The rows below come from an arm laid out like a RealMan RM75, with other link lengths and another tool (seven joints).
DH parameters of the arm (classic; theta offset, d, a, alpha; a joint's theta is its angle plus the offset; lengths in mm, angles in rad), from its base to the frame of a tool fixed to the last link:
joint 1: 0 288.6 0 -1.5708
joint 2: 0 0 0 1.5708
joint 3: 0 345.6 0 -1.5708
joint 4: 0 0 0 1.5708
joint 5: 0 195.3 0 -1.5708
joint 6: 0 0 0 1.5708
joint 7: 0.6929 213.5 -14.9 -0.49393
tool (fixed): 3.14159 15.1 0 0
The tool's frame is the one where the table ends.
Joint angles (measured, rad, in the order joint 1, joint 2, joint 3, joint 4, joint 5, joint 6, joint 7), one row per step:
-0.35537 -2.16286 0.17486 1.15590 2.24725 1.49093 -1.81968
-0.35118 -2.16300 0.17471 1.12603 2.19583 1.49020 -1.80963
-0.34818 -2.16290 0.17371 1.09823 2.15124 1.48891 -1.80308
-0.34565 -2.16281 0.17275 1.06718 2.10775 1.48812 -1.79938
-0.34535 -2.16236 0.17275 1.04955 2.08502 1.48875 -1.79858
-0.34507 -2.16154 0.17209 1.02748 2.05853 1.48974 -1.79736
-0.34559 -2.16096 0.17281 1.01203 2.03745 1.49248 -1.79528
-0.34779 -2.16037 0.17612 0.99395 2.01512 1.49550 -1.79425
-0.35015 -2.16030 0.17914 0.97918 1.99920 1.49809 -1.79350
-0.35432 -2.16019 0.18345 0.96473 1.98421 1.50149 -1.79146
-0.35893 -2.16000 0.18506 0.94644 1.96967 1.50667 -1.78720
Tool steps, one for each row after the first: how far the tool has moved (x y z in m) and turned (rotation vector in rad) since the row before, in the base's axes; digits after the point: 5 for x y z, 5 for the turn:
0.00611 0.00293 -0.00127 0.02534 -0.04096 -0.02311
0.00509 0.00254 -0.00072 0.02348 -0.03869 -0.01699
0.00503 0.00225 -0.00127 0.02176 -0.04368 -0.01400
0.00310 0.00143 -0.00081 0.01015 -0.02493 -0.00803
0.00345 0.00154 -0.00089 0.01195 -0.03019 -0.00873
0.00349 0.00145 -0.00049 0.00862 -0.02162 -0.01034
0.00466 0.00214 -0.00128 0.00635 -0.02480 -0.01295
0.00385 0.00166 -0.00160 0.00292 -0.01966 -0.01021
0.00469 0.00223 -0.00188 0.00114 -0.01774 -0.01346
0.00472 0.00191 -0.00237 0.00080 -0.02034 -0.01390

